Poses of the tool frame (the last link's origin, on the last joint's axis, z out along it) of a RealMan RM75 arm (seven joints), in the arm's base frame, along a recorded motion.
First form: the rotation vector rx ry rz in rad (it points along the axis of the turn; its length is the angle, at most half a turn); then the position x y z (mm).
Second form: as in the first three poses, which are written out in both.
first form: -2.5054 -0.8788 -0.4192 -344 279 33
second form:
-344 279 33
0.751 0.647 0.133
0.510 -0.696 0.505
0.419 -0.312 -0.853

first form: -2.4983 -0.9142 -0.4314 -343 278 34
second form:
-343 278 34
0.732 0.667 0.136
0.529 -0.683 0.504
0.429 -0.297 -0.853

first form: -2.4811 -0.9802 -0.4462 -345 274 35
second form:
-345 274 35
0.698 0.703 0.135
0.564 -0.656 0.502
0.442 -0.274 -0.854

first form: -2.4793 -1.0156 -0.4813 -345 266 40
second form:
-345 266 40
0.674 0.722 0.156
0.578 -0.647 0.497
0.460 -0.245 -0.853

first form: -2.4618 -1.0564 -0.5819 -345 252 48
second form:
-345 252 48
0.628 0.747 0.216
0.582 -0.636 0.507
0.516 -0.193 -0.834

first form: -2.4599 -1.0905 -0.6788 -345 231 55
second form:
-345 231 55
0.586 0.761 0.278
0.586 -0.635 0.504
0.560 -0.132 -0.818

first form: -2.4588 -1.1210 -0.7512 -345 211 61
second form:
-345 211 61
0.550 0.770 0.324
0.593 -0.633 0.498
0.588 -0.082 -0.804

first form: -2.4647 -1.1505 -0.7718 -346 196 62
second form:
-346 196 62
0.532 0.776 0.339
0.608 -0.628 0.486
0.590 -0.053 -0.806

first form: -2.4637 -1.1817 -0.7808 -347 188 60
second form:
-347 188 60
0.514 0.786 0.343
0.624 -0.617 0.479
0.589 -0.033 -0.808

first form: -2.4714 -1.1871 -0.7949 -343 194 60
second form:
-343 194 60
0.509 0.784 0.355
0.627 -0.620 0.472
0.590 -0.018 -0.807

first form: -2.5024 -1.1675 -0.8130 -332 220 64
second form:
-332 220 64
0.520 0.766 0.377
0.620 -0.642 0.451
0.588 -0.001 -0.809

